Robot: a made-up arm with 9 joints. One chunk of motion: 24 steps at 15 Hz.
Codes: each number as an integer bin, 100 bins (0 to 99) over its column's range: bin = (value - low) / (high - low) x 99, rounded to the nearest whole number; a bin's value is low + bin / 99 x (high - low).
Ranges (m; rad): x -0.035..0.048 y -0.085..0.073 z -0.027..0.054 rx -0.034..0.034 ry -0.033..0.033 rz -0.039..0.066
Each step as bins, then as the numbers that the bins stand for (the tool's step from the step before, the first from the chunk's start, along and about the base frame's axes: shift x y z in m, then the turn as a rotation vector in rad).
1 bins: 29 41 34 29 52 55
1 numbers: -0.01069 -0.01957 0.00082 -0.01408 0.00167 0.01933
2 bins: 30 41 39 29 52 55
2 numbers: -0.00985 -0.01957 0.00491 -0.01408 0.00167 0.01933
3 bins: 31 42 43 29 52 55
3 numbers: -0.00901 -0.01797 0.00818 -0.01408 0.00167 0.01933
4 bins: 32 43 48 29 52 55
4 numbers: -0.00817 -0.01637 0.01227 -0.01408 0.00167 0.01933
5 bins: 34 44 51 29 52 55
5 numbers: -0.00649 -0.01478 0.01473 -0.01408 0.00167 0.01933
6 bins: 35 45 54 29 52 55
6 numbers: -0.00566 -0.01318 0.01718 -0.01408 0.00167 0.01933
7 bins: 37 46 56 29 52 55
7 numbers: -0.00398 -0.01159 0.01882 -0.01408 0.00167 0.01933
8 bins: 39 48 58 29 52 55
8 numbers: -0.00230 -0.00839 0.02045 -0.01408 0.00167 0.01933
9 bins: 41 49 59 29 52 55
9 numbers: -0.00063 -0.00680 0.02127 -0.01408 0.00167 0.01933
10 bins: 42 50 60 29 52 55
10 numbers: 0.00021 -0.00520 0.02209 -0.01408 0.00167 0.01933
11 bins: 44 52 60 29 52 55
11 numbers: 0.00189 -0.00201 0.02209 -0.01408 0.00167 0.01933
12 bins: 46 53 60 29 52 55
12 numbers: 0.00357 -0.00041 0.02209 -0.01408 0.00167 0.01933
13 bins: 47 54 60 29 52 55
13 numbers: 0.00440 0.00118 0.02209 -0.01408 0.00167 0.01933
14 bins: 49 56 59 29 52 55
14 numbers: 0.00608 0.00437 0.02127 -0.01408 0.00167 0.01933
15 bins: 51 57 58 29 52 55
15 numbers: 0.00776 0.00597 0.02045 -0.01408 0.00167 0.01933
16 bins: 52 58 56 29 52 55
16 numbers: 0.00860 0.00757 0.01882 -0.01408 0.00167 0.01933
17 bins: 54 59 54 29 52 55
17 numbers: 0.01027 0.00916 0.01718 -0.01408 0.00167 0.01933
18 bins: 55 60 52 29 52 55
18 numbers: 0.01111 0.01076 0.01555 -0.01408 0.00167 0.01933
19 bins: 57 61 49 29 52 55
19 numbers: 0.01279 0.01235 0.01309 -0.01408 0.00167 0.01933
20 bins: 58 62 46 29 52 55
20 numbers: 0.01363 0.01395 0.01064 -0.01408 0.00167 0.01933
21 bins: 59 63 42 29 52 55
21 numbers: 0.01446 0.01555 0.00736 -0.01408 0.00167 0.01933
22 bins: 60 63 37 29 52 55
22 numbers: 0.01530 0.01555 0.00327 -0.01408 0.00167 0.01933
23 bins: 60 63 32 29 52 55
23 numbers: 0.01530 0.01555 -0.00082 -0.01408 0.00167 0.01933
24 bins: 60 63 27 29 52 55
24 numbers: 0.01530 0.01555 -0.00491 -0.01408 0.00167 0.01933
